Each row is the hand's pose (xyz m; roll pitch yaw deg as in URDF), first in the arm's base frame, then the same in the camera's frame.
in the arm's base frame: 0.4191 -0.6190 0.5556 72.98 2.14 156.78
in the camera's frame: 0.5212 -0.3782 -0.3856 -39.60 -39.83 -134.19
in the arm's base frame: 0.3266 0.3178 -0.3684 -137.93 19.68 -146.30
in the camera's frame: 0.3819 0.2250 0.7791 109.26 7.40 -171.13
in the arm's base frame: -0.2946 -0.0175 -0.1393 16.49 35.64 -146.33
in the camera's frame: -0.1081 -0.2993 0.5900 -97.39 1.02 174.19
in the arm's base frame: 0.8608 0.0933 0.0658 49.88 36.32 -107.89
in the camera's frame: 0.9057 0.2154 0.2794 -91.81 25.29 154.37
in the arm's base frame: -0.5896 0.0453 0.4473 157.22 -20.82 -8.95
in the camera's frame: -0.0019 -0.9489 0.5477 -103.13 31.31 19.01
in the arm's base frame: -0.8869 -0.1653 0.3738 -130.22 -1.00 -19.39
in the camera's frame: -0.3514 -1.0493 0.4704 -17.86 35.86 45.29
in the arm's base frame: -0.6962 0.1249 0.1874 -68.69 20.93 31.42
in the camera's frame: -0.1800 -0.8116 0.7339 34.77 -18.29 49.18
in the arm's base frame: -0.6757 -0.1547 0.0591 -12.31 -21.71 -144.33
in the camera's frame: -0.3499 -0.6730 0.5171 -114.27 22.33 -130.94
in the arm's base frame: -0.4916 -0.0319 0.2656 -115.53 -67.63 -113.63
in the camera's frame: -0.0546 -0.7388 0.5069 -165.63 34.24 -75.37
